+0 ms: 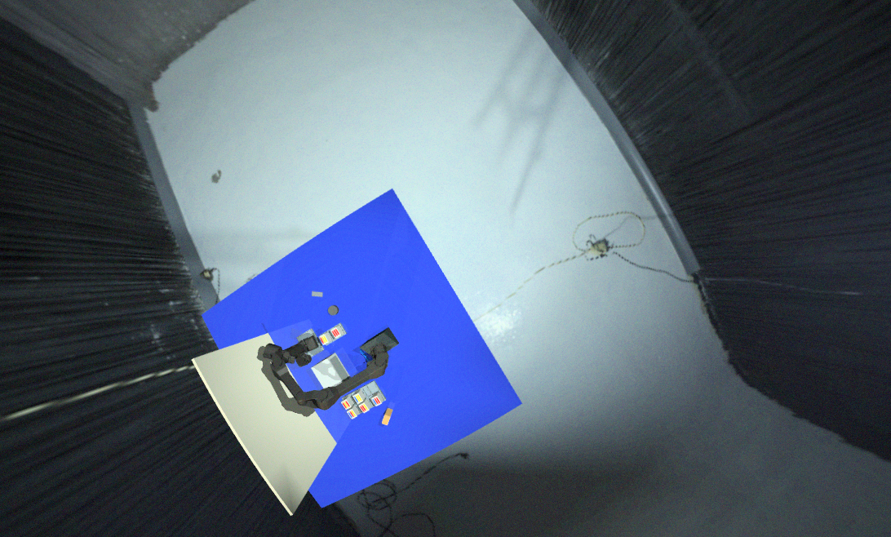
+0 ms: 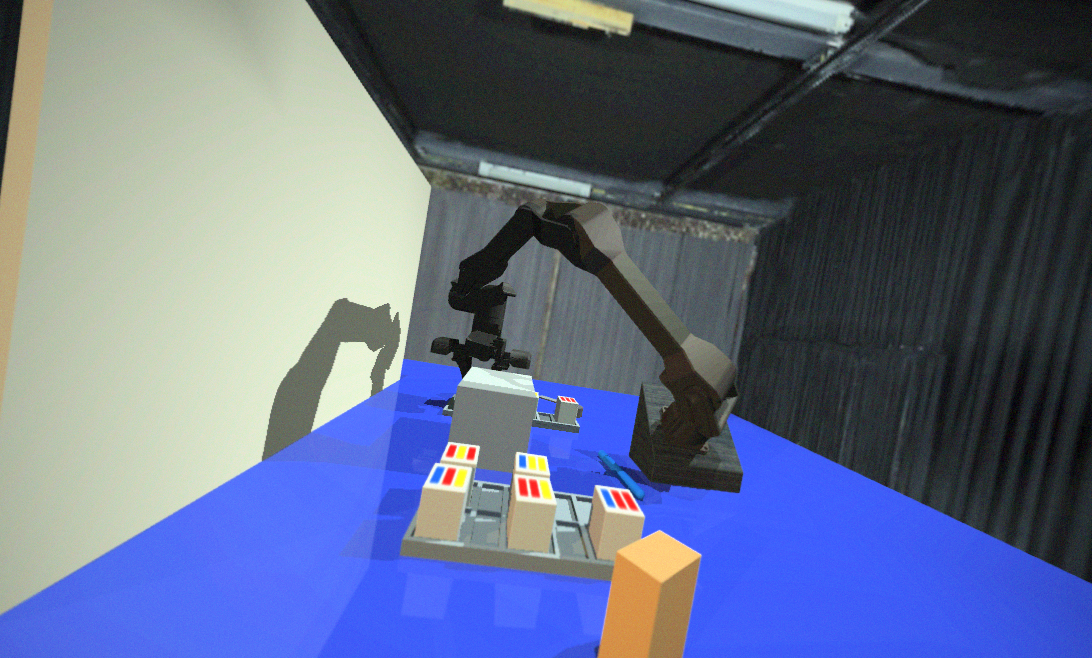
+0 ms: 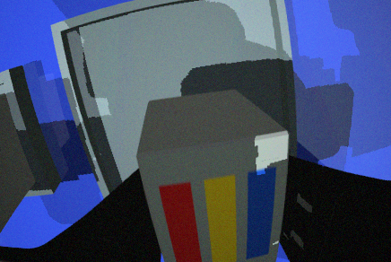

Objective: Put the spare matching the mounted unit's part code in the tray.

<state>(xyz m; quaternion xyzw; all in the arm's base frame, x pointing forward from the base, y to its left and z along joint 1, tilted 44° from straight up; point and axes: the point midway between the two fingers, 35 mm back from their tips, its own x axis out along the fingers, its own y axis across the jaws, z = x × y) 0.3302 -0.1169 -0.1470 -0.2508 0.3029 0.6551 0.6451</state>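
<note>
Right now the flat grey tray is 20 mm below my gripper tip. From my gripper tip the other things lie so: thin blue stick 230 mm behind, 220 mm to the left, 20 mm below; striped spare 180 mm behind, 20 mm to the left, 10 mm above; grey mounted unit 190 mm to the left, 40 mm behind, 20 mm above.
</note>
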